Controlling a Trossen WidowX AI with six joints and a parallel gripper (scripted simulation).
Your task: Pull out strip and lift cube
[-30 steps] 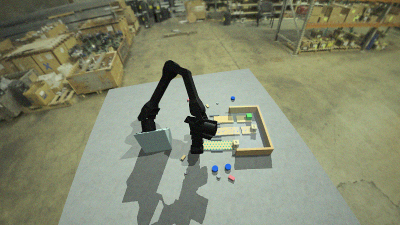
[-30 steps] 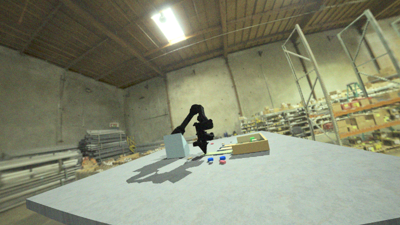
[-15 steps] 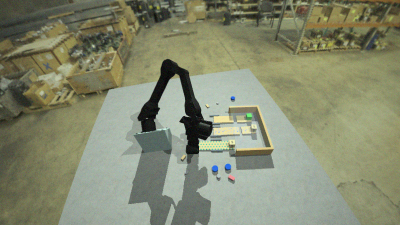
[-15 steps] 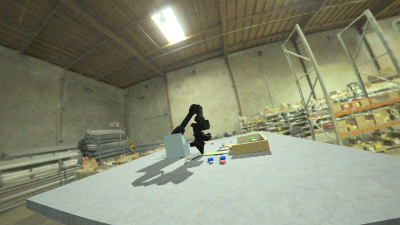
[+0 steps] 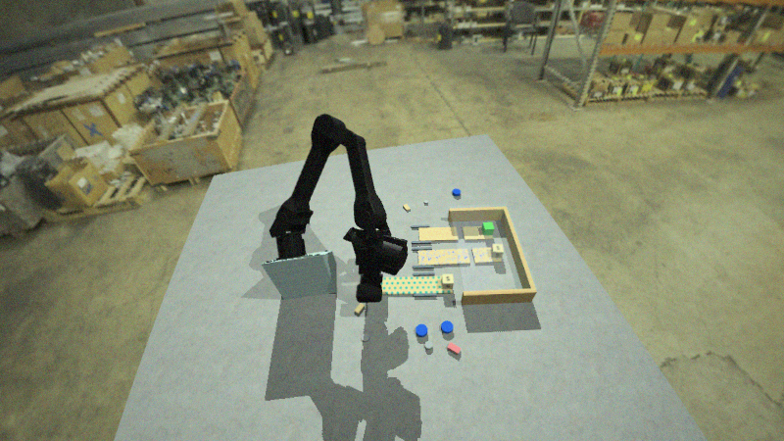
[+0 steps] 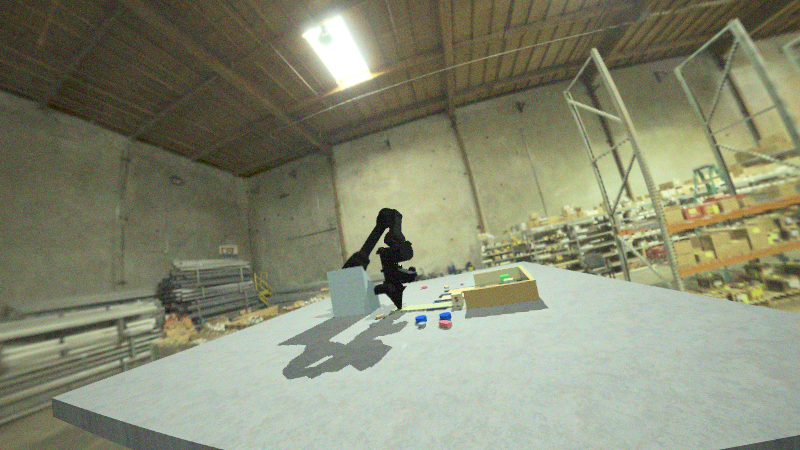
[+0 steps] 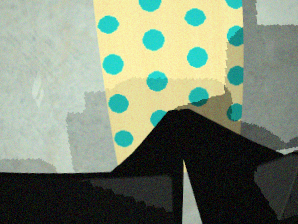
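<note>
My gripper tip is now 90 mm short of the dotted strip and 10 mm to the left of it. From my gripper tip the other things lie so: tan block 70 mm to the right, 50 mm behind.
</note>
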